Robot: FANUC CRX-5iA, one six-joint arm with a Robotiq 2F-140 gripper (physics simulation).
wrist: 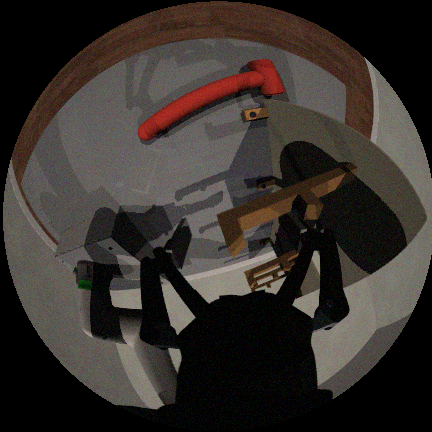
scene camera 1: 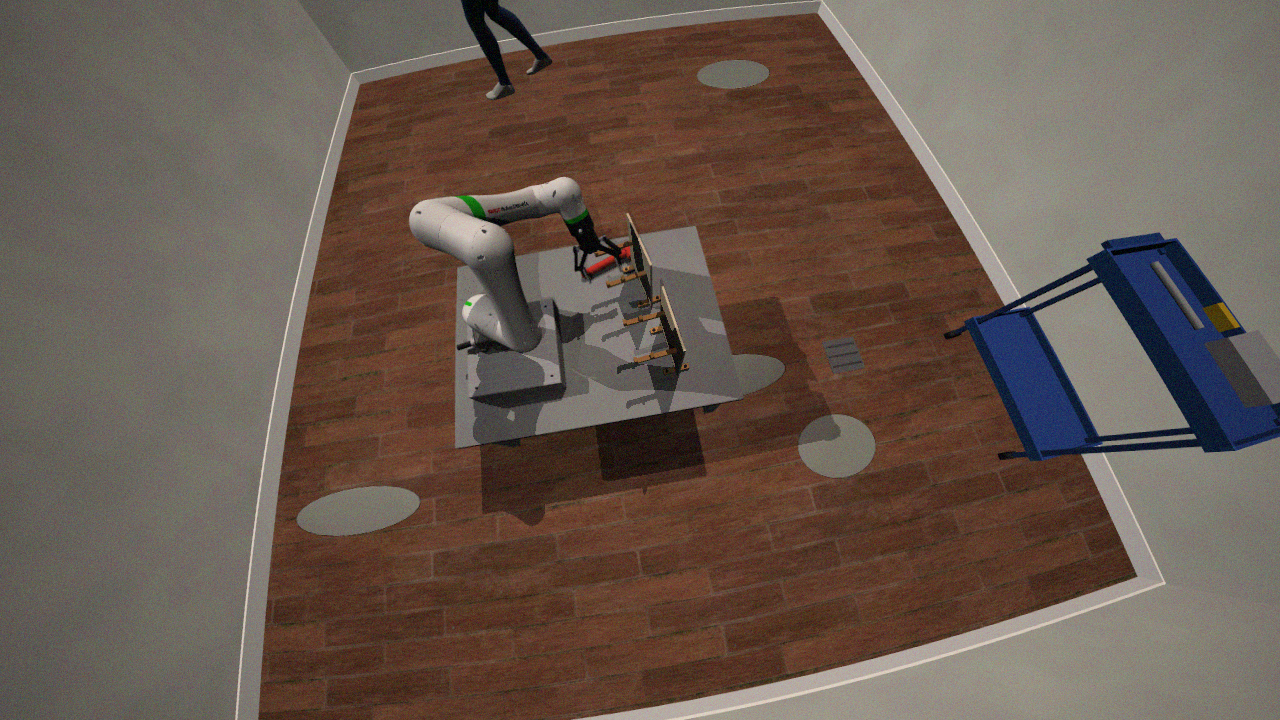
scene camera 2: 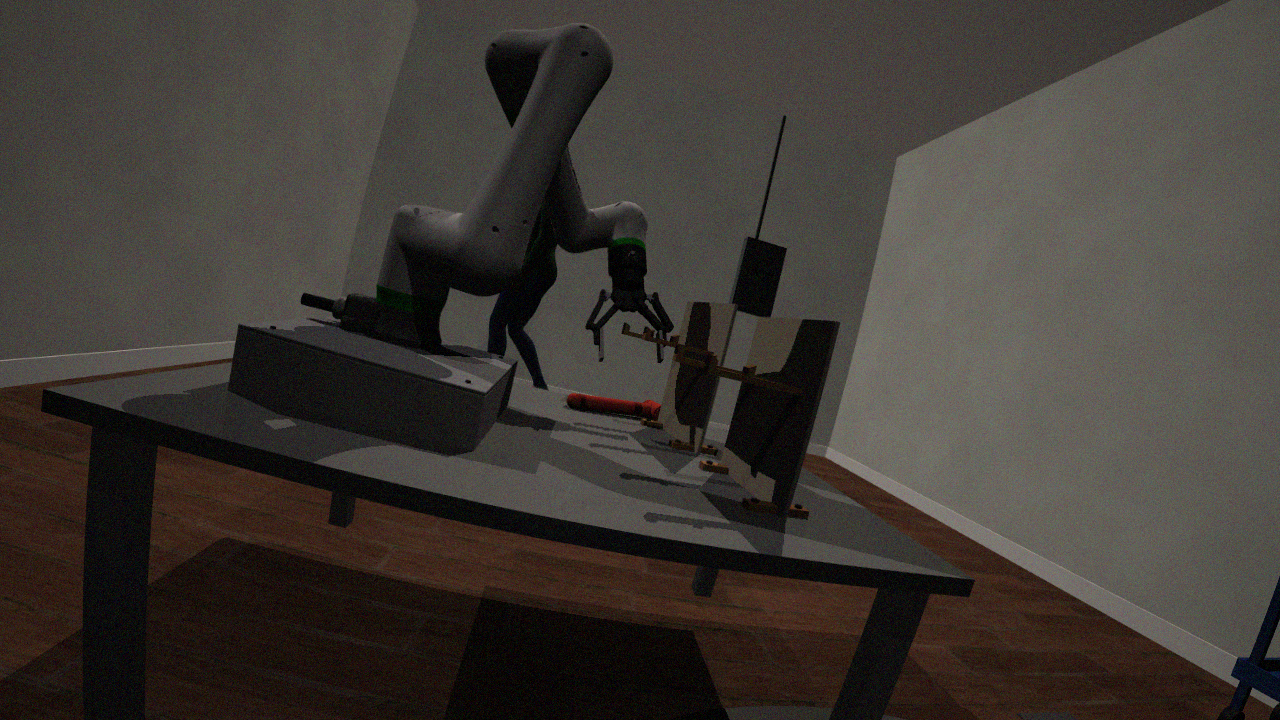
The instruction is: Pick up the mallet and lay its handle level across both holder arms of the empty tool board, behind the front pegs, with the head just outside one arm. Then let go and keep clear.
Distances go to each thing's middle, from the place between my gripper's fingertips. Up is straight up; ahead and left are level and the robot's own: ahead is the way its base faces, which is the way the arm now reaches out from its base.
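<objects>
The red mallet (wrist: 262,74) is 170 mm to the left of my hand, and it's 130 mm below it and 40 mm ahead of it too.
</objects>
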